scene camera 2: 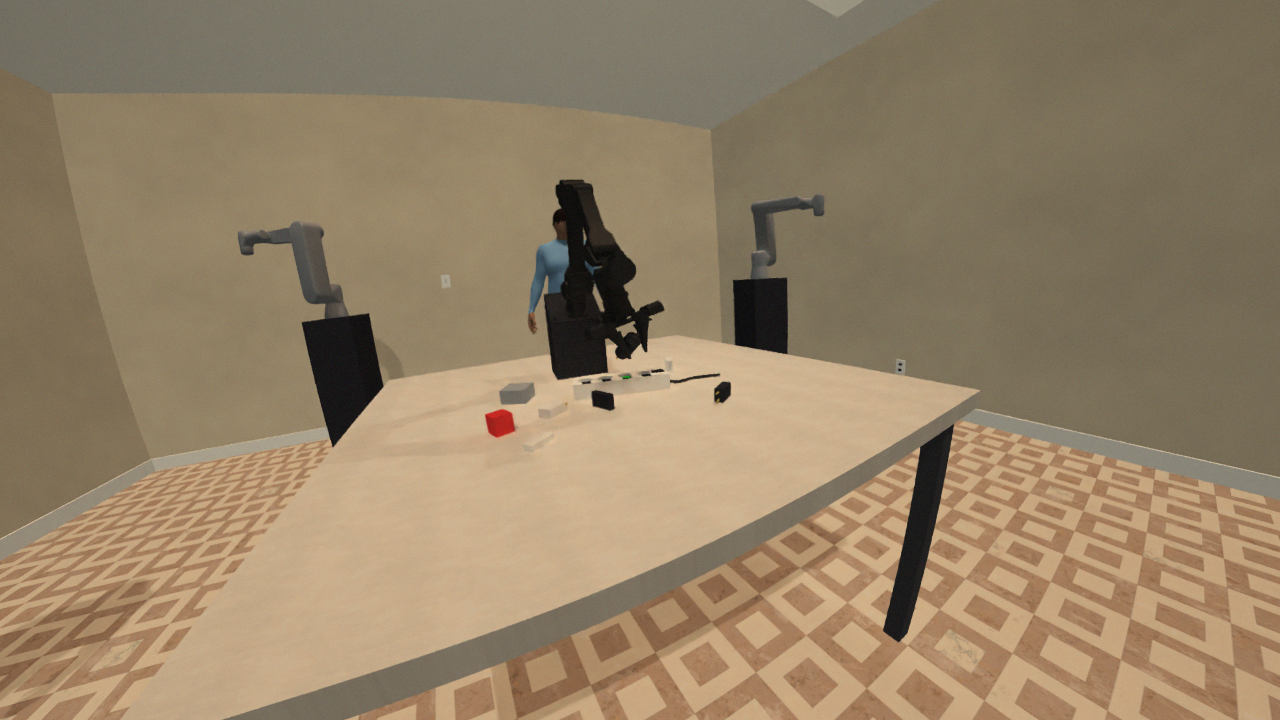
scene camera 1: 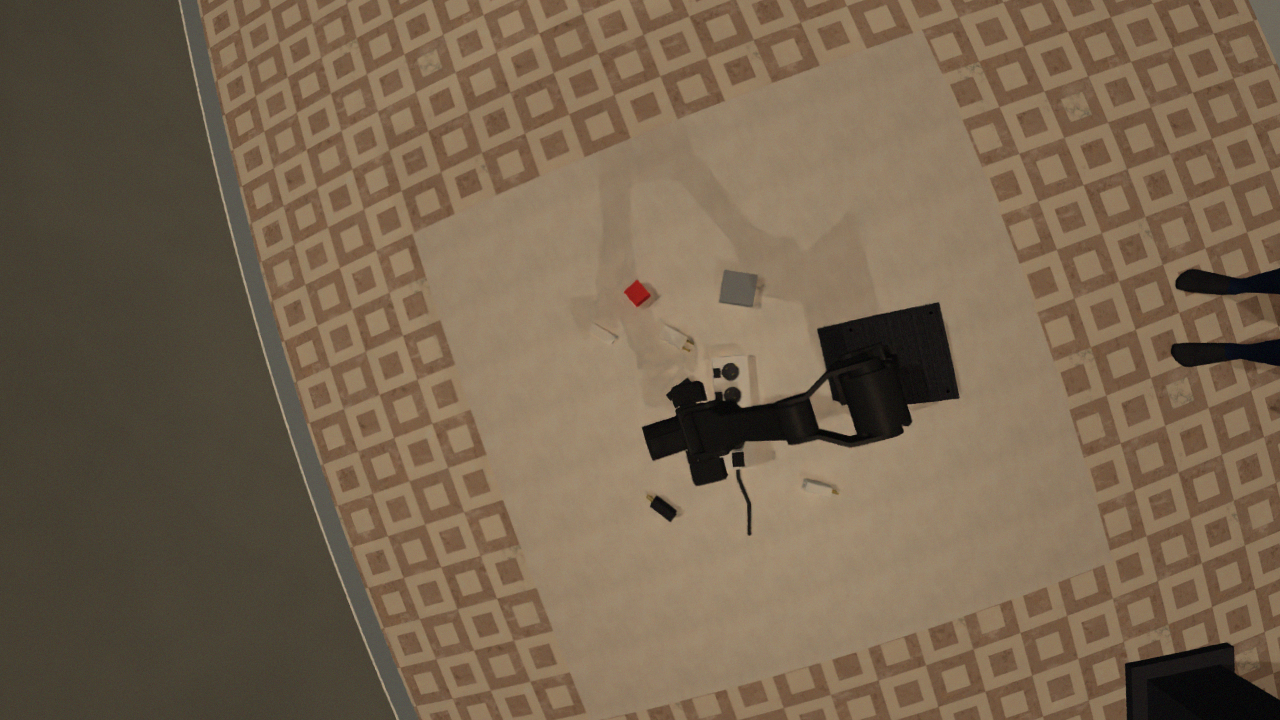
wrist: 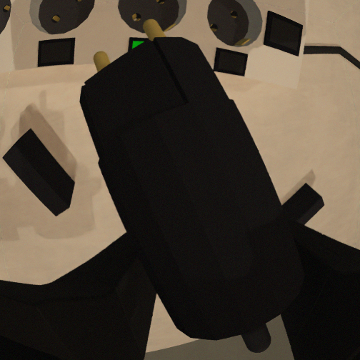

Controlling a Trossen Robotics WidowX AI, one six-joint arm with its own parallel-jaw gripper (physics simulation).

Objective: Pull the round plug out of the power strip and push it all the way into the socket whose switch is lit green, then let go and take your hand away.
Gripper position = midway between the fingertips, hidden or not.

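I can see my gripper (scene camera 2: pixel 638 355), and there's my gripper (scene camera 1: pixel 692 437) again, and my gripper (wrist: pixel 208 220) too. There's a round black plug (wrist: pixel 187 180), a black two-pin plug (wrist: pixel 305 202) and a black block (wrist: pixel 35 166). I also see a white power strip (scene camera 1: pixel 738 384) and a grey block (scene camera 1: pixel 738 288). That grey block is out of frame in the wrist view.
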